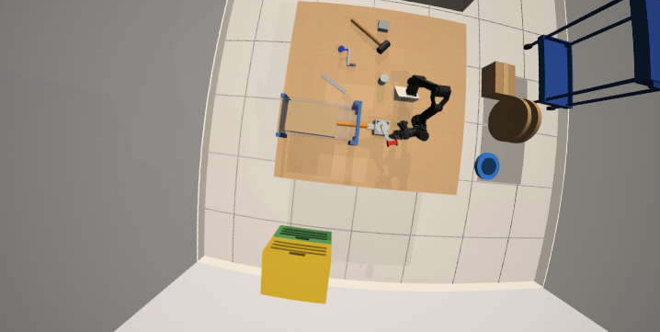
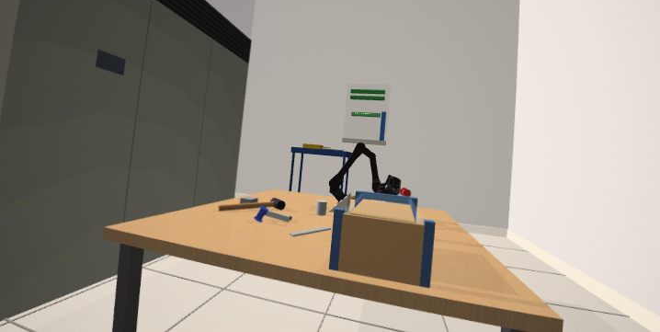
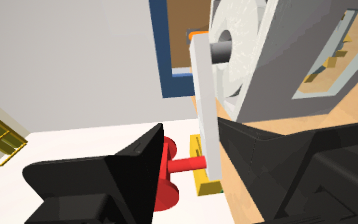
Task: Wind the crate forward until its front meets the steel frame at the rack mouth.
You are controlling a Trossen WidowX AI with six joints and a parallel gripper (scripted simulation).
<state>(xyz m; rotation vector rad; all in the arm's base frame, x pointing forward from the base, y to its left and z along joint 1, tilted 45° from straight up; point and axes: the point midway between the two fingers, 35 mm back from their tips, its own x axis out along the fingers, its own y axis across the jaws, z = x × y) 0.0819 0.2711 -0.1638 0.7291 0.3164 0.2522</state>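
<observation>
Right now the red-knobbed crank handle is 1 cm below my gripper tip. Round my gripper tip: blue steel frame (19 cm ahead, 4 cm to the right, 2 cm below); red grip (3 cm to the left, 3 cm behind, 2 cm above); hand winch (9 cm below, 6 cm to the right, 2 cm ahead).
</observation>
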